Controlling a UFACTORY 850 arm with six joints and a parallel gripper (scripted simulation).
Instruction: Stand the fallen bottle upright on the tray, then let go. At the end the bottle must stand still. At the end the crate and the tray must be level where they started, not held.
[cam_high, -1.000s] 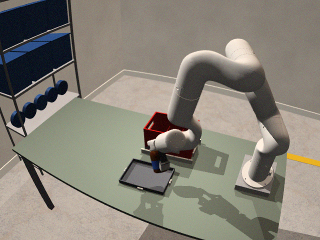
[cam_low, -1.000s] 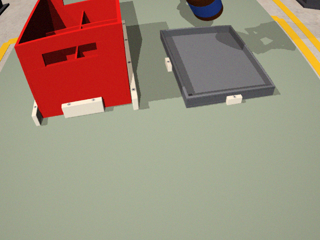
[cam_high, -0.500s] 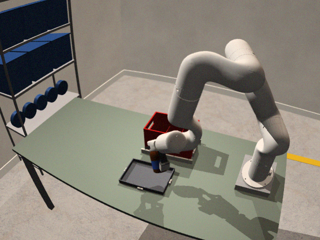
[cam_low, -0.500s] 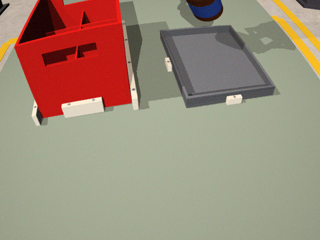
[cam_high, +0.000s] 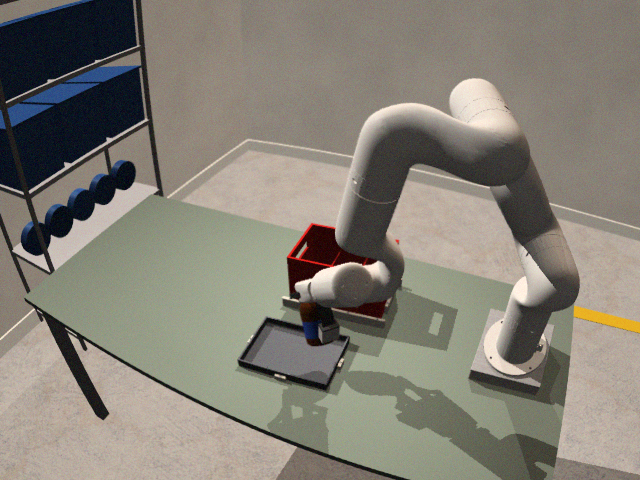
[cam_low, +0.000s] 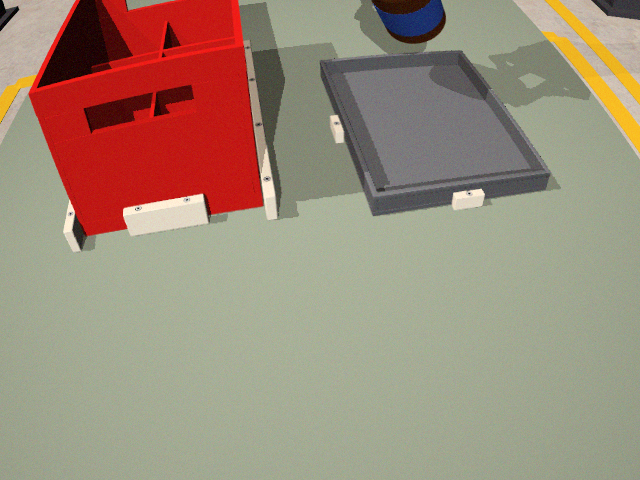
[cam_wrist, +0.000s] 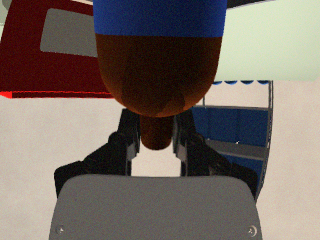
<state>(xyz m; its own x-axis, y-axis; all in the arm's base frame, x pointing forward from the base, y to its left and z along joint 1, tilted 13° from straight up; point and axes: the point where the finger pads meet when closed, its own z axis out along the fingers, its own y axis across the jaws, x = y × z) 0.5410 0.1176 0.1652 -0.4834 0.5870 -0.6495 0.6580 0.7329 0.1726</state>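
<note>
Right now the bottle is 50 mm below my hand, 20 mm to the left of it and 20 mm behind it. Also, from my hand: grey tray 200 mm below, 40 mm to the left, 30 mm ahead; red crate 240 mm to the right, 120 mm below, 20 mm ahead.
</note>
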